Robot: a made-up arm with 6 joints.
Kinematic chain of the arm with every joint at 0, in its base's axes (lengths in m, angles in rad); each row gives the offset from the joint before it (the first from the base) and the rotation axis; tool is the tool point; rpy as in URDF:
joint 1: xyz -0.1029 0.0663 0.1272 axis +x
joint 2: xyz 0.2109 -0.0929 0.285 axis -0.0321 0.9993 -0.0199
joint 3: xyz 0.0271 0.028 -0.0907 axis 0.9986 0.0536 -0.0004
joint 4: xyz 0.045 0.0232 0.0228 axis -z
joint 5: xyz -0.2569 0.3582 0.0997 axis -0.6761 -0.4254 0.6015
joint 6: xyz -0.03 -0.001 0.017 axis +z
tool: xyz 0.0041 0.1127 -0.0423 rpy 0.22 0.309 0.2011
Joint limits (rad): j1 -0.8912..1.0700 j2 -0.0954..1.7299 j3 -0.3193..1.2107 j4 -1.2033..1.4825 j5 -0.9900..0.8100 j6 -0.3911..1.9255
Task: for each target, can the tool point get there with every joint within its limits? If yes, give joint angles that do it. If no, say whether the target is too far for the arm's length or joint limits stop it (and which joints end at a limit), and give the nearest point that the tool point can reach.
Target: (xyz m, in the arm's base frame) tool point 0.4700 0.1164 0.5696
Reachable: yes | joints 0.6944 0.5982 0.5524 1.2594 0.3647 1.4293
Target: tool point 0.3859 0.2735 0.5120
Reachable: yes | joints 0.5648 1.3653 0.3977 0.5194 -0.7195 0.0651
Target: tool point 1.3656 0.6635 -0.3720
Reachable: no: too far | nearest point 0.6175 0.4687 -0.0076 | short by 0.855 m
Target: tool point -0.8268 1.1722 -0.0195
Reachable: no: too far | nearest point -0.2446 0.6357 0.1608 | short by 0.812 m
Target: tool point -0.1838 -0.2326 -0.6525
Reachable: no: joint limits stop it (at a limit: joint 1, joint 3, joint 4) | nearest point -0.0471 0.0720 -0.2592 | short by 0.516 m
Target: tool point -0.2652 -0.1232 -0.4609
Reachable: no: joint limits stop it (at a limit: joint 1, joint 2, joint 3, joint 4) | nearest point -0.0826 0.0766 -0.2430 | short by 0.348 m
